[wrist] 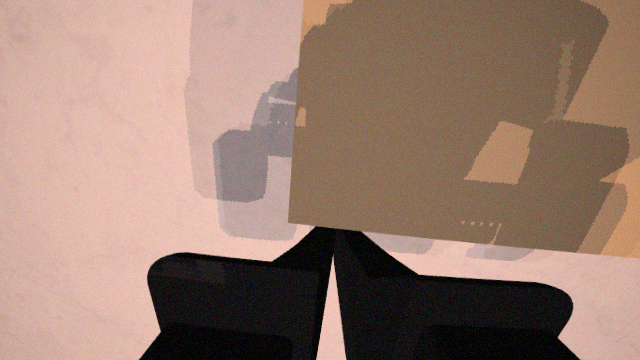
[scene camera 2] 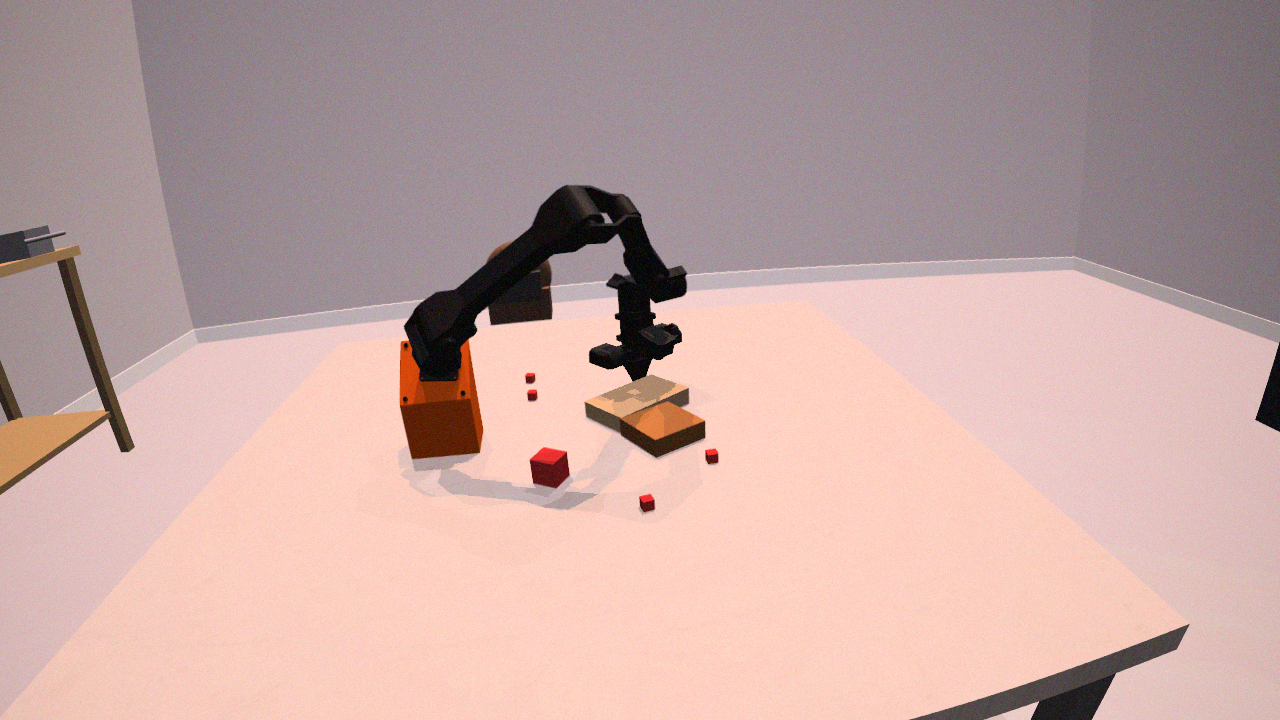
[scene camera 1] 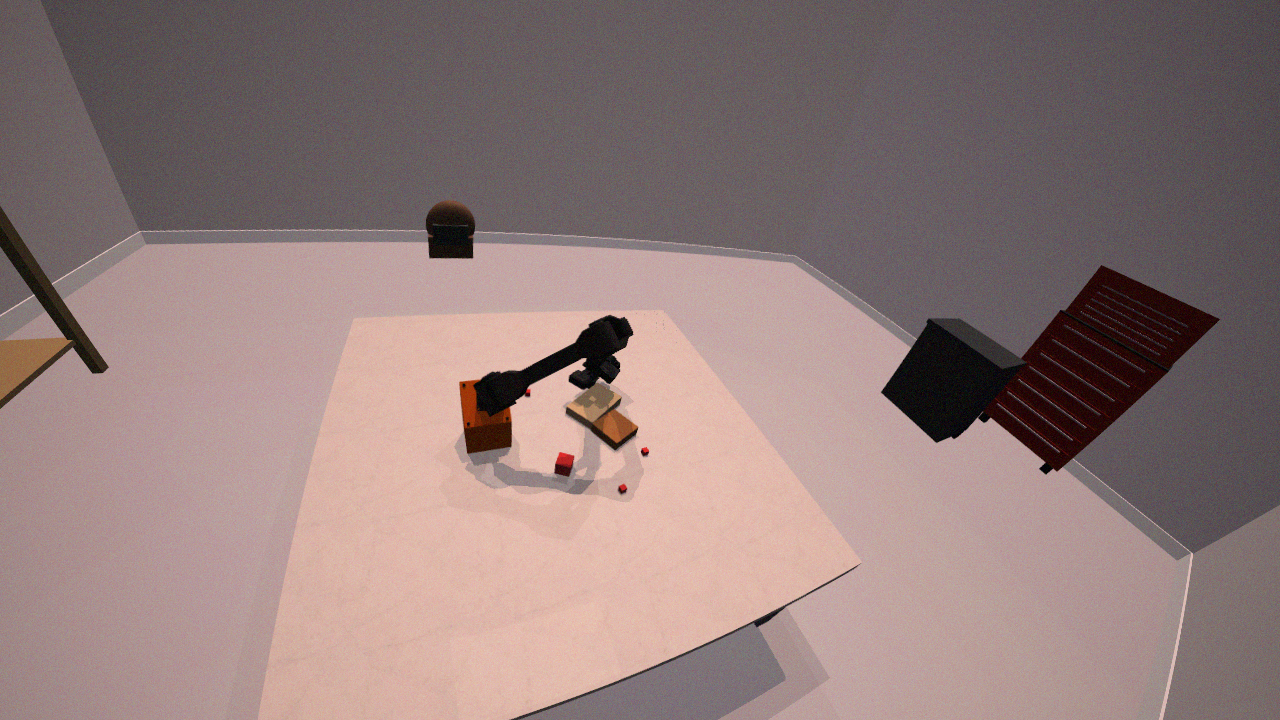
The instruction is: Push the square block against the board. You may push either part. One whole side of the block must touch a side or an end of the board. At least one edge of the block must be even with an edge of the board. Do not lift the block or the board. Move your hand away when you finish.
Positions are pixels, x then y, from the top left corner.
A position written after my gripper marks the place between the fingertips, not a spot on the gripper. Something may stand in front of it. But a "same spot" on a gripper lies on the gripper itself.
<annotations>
my gripper: wrist 334, 223; scene camera 2; scene camera 1
brown square block: scene camera 2; scene camera 1; not seen in the wrist view (out of frame)
same spot on brown square block: (scene camera 2: 664, 428) = (scene camera 1: 618, 432)
same spot on my gripper: (scene camera 1: 607, 368) = (scene camera 2: 652, 333)
</annotations>
